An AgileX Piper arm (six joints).
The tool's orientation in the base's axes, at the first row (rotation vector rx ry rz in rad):
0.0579 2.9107 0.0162
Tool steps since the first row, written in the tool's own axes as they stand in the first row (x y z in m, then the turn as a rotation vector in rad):
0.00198 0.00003 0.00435 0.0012 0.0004 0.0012
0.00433 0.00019 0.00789 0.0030 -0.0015 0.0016
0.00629 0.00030 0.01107 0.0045 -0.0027 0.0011
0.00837 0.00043 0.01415 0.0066 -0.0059 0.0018
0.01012 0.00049 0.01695 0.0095 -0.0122 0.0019
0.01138 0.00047 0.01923 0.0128 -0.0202 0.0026
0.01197 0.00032 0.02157 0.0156 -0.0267 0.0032
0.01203 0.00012 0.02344 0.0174 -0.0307 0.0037
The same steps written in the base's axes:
-0.00093 0.00014 -0.00469 -0.0009 0.0005 -0.0014
-0.00240 0.00042 -0.00867 -0.0026 -0.0014 -0.0023
-0.00358 0.00063 -0.01221 -0.0042 -0.0025 -0.0021
-0.00489 0.00086 -0.01568 -0.0062 -0.0056 -0.0033
-0.00595 0.00101 -0.01880 -0.0093 -0.0118 -0.0042
-0.00666 0.00105 -0.02131 -0.0126 -0.0196 -0.0058
-0.00671 0.00094 -0.02372 -0.0155 -0.0260 -0.0071
-0.00634 0.00076 -0.02556 -0.0172 -0.0299 -0.0080

